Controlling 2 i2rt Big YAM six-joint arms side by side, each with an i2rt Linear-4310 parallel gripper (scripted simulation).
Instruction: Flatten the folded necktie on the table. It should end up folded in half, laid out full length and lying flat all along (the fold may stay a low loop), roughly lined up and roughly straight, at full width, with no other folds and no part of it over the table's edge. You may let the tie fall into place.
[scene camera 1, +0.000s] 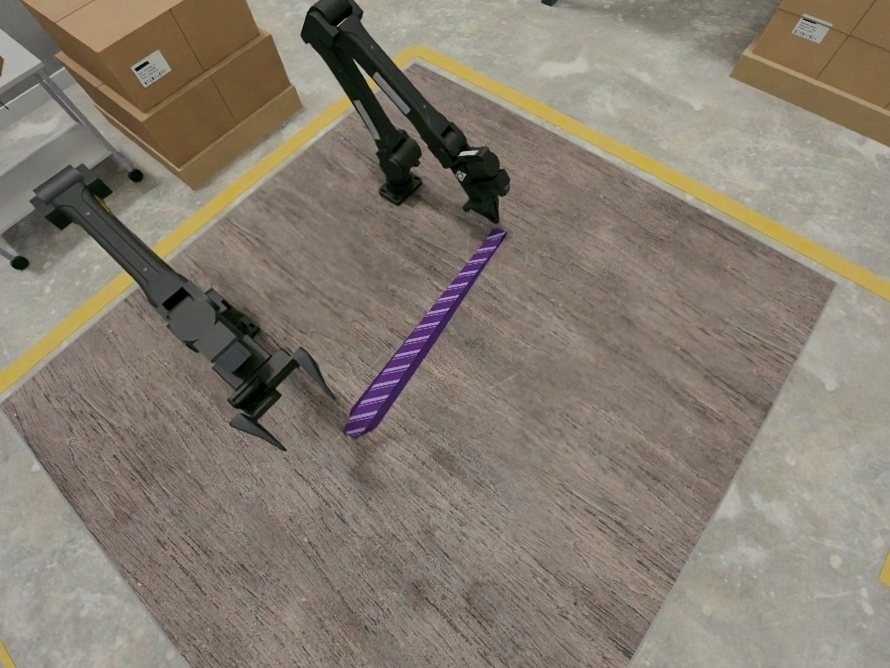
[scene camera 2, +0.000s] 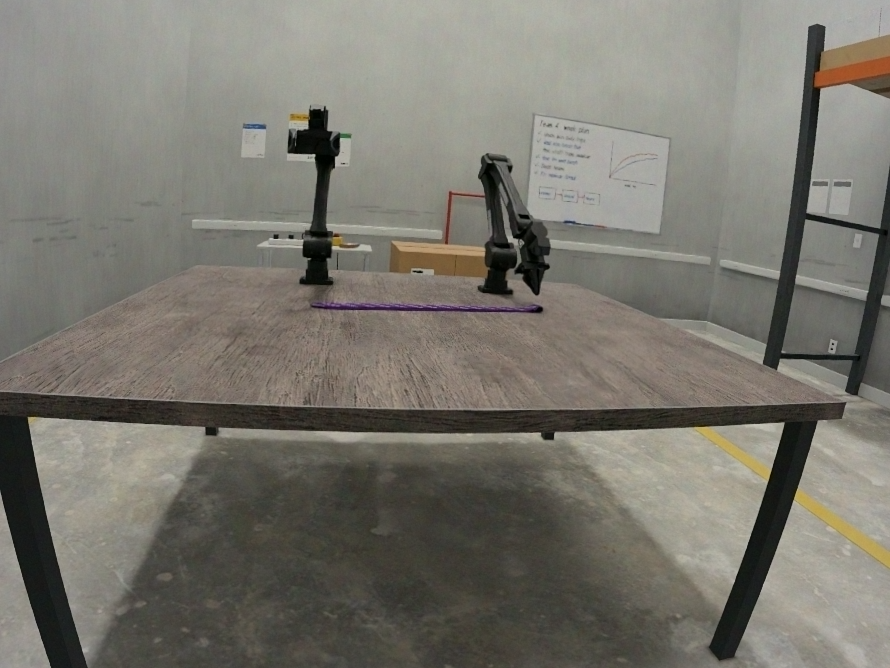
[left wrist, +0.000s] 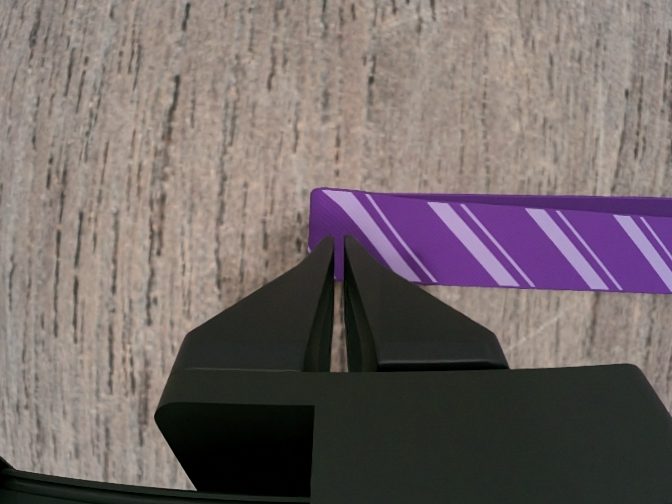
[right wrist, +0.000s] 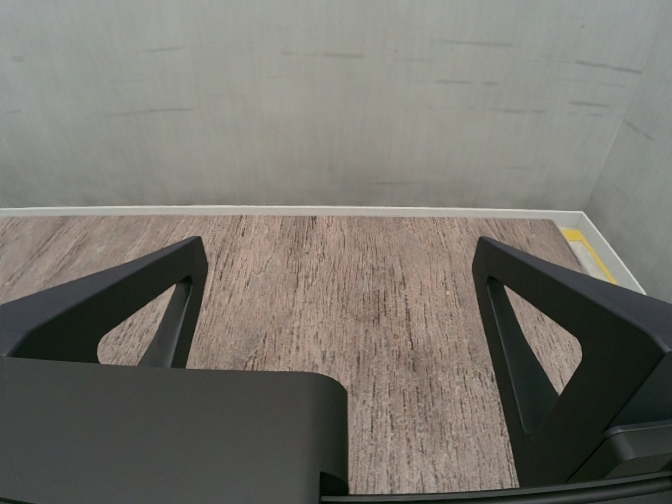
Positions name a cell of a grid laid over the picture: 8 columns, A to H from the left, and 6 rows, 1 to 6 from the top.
Labels:
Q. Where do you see a purple striped necktie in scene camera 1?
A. At D4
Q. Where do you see my right gripper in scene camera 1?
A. C4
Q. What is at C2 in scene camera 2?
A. My right gripper.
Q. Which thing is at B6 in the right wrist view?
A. My right gripper.

